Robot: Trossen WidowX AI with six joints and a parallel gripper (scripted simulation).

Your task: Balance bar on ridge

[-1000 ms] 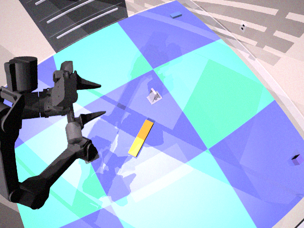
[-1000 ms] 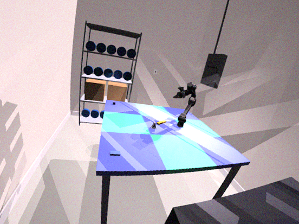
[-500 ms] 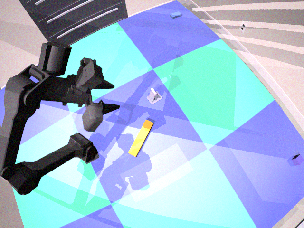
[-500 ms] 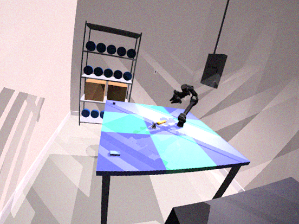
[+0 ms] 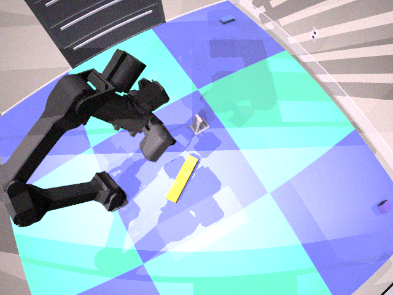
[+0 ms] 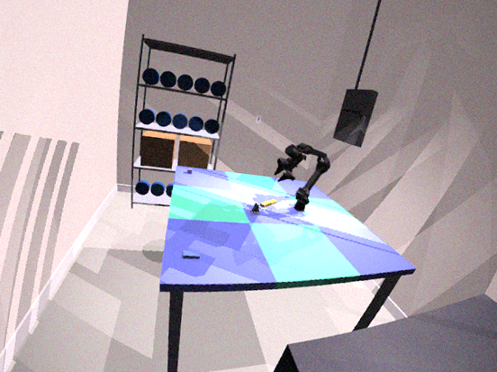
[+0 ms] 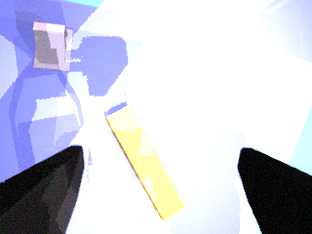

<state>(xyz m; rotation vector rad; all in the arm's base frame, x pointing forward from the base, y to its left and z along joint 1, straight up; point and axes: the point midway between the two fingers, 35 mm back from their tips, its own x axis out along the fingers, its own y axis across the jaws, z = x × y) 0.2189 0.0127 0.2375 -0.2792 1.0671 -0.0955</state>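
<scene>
My gripper tip is now 20 mm past the orange bar, 50 mm to the left of it and 200 mm above it. Round my gripper tip: small purple cube (500 mm ahead, 510 mm to the right, 190 mm below); small blue block (500 mm ahead, 490 mm to the left, 200 mm below).
</scene>
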